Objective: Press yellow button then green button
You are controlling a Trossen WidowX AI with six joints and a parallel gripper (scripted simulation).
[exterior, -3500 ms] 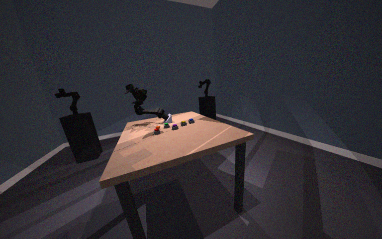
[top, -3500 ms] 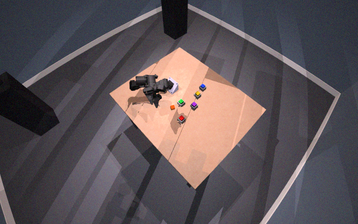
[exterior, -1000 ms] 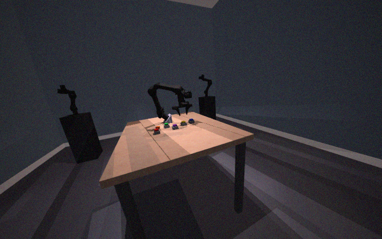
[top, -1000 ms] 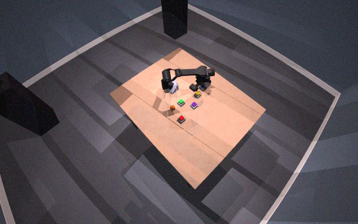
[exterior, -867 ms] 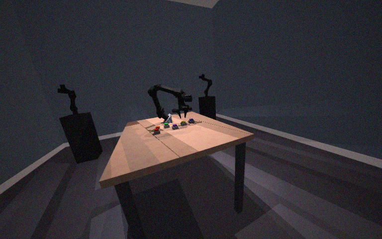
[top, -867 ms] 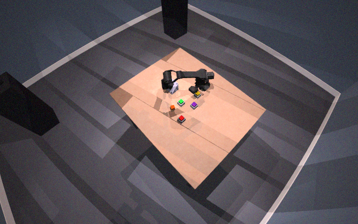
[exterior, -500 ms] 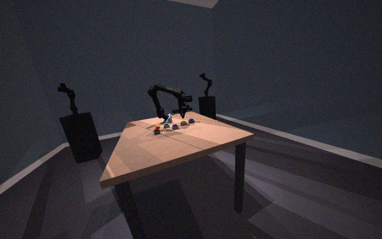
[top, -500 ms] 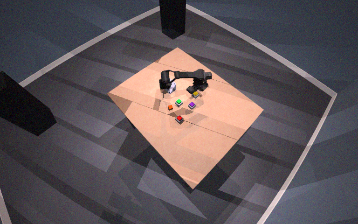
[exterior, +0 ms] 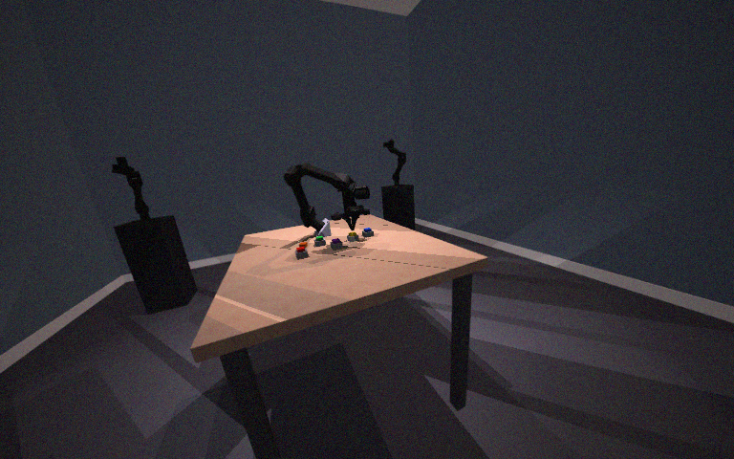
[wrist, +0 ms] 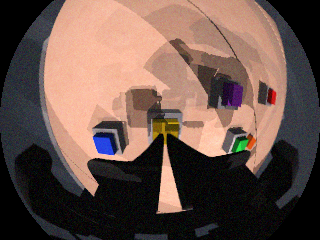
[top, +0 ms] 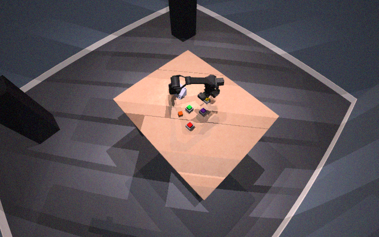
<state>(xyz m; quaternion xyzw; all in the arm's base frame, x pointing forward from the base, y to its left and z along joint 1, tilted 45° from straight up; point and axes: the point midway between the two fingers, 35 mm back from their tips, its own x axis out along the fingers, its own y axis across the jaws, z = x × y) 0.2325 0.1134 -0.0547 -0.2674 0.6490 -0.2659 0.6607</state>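
Now: the yellow button 20 mm below my gripper tip. Round my gripper tip: purple button: 100 mm to the right, 50 mm ahead, 20 mm below; blue button: 90 mm to the left, 30 mm behind, 20 mm below; green button: 160 mm to the right, 40 mm behind, 20 mm below.
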